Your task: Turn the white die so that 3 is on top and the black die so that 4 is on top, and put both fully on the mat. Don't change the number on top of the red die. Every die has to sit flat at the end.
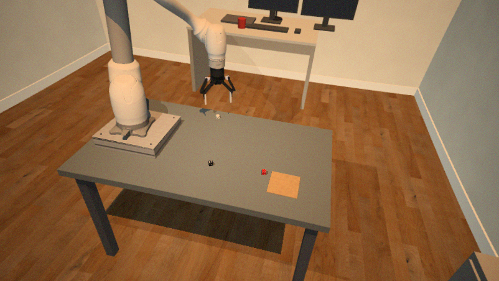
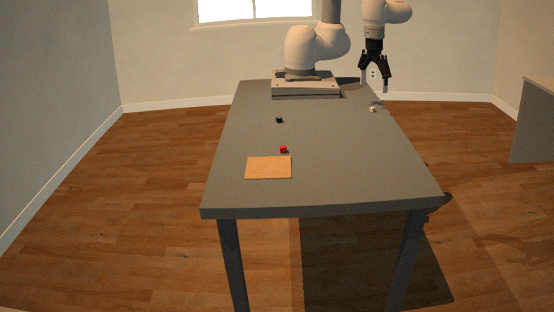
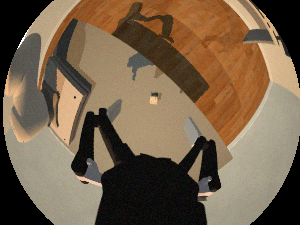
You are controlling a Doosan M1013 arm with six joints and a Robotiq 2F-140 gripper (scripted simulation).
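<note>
My hand is 110 mm above the white die. Also, from my hand: orange mat 520 mm to the right, 380 mm ahead, 120 mm below; black die 420 mm to the right, 110 mm below, 20 mm ahead; red die 450 mm to the right, 290 mm ahead, 110 mm below.
</note>
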